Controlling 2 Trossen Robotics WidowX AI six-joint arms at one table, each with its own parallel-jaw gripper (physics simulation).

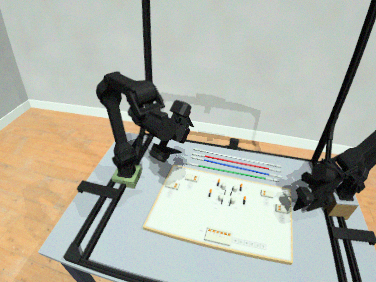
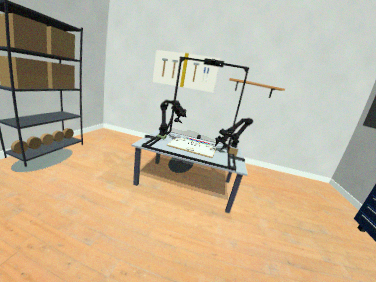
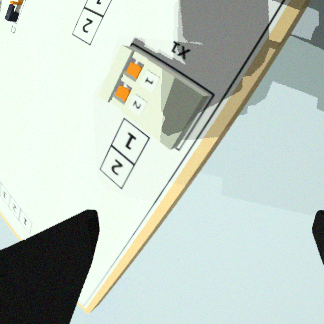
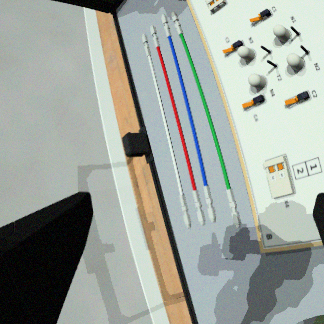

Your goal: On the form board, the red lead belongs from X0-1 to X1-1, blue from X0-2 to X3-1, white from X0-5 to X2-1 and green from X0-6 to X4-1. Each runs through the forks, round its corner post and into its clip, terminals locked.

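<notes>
White, red, blue and green leads lie side by side on the table behind the form board. The X1 block shows two orange terminals, without a lead. The X4 block is also without a lead. The six-way block is at the board's front. My left gripper is open and empty by the board's right edge, near X1. My right gripper is open and empty, above the table's back left.
Grey corner posts, small black forks and orange-black clips stand mid-board. A black frame rail runs along the table's back, with a small black block on it. Black uprights rise at both back corners. A shelf rack stands far left.
</notes>
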